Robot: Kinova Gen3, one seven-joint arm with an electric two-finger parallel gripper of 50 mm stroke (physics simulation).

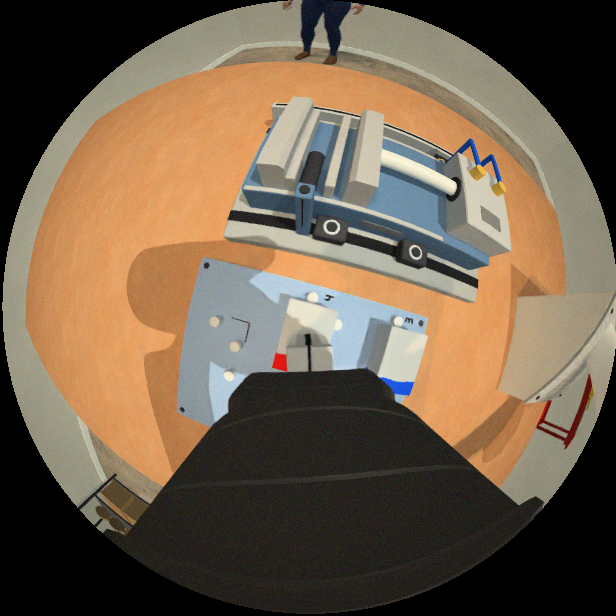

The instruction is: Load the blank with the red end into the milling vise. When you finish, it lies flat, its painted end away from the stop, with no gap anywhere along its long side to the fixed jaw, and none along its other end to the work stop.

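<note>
The blank with the red end (299, 332) lies on a light-blue fixture plate (247, 339), its red tip (279, 361) pointing toward the lower left. My gripper (309, 351) hangs directly over this blank; its two grey fingers sit together with only a thin dark slit between them, and nothing is held. The milling vise (356, 189) stands beyond the plate. Its fixed jaw (284, 149) is on the left and its moving jaw (364, 156) is on the white rod. A black work stop (313, 166) sits in the open gap between the jaws.
A second blank with a blue end (397, 359) lies on the plate to the right. White pegs (234, 346) stick up from the plate's left part. A grey actuator box with blue hoses (479, 209) ends the vise. A beige panel (551, 344) stands at the right edge.
</note>
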